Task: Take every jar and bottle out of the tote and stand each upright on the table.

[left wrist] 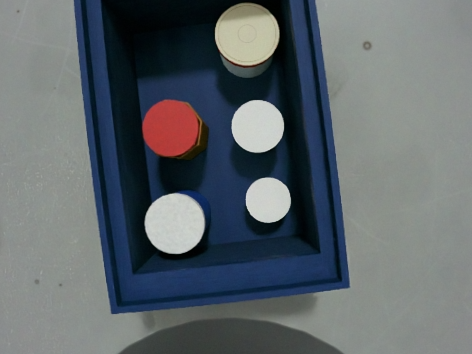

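Frame: origin at the left arm's base, x ahead, y left, z up, level; metres.
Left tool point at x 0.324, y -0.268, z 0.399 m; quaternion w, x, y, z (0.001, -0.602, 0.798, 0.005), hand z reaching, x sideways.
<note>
Offsets run from my left tool point to a thing's top centre. "spot": to the spot under its first point. Level surfaces: height alone.
The dark blue tote @(spot: dx -0.044, dy +0.023, dz -0.262 m) [229, 292] stands on the grey table @(dz -0.399 m) [405, 175], its far end cut off by the view's top edge. Inside, seen from above, are a jar with a cream lid @(dx +0.176, dy -0.053, dz -0.314 m) [247, 34] at the upper right, a brown jar with a red lid @(dx +0.105, dy +0.038, dz -0.288 m) [171, 128] at the left, a white round lid @(dx +0.088, dy -0.039, dz -0.322 m) [257, 126] at the right, a smaller white lid @(dx +0.016, dy -0.031, dz -0.339 m) [268, 200] below it, and a blue jar with a white lid @(dx +0.022, dy +0.057, dz -0.290 m) [175, 223] at the lower left. All look upright. My left gripper [231, 340] shows as a dark grey curve, with no object seen on it. My right gripper is not in view.
The tote's raised walls surround the jars and bottles. The lower-left jar is close to the left and near walls. The cream-lidded jar and both items below it stand near the right wall.
</note>
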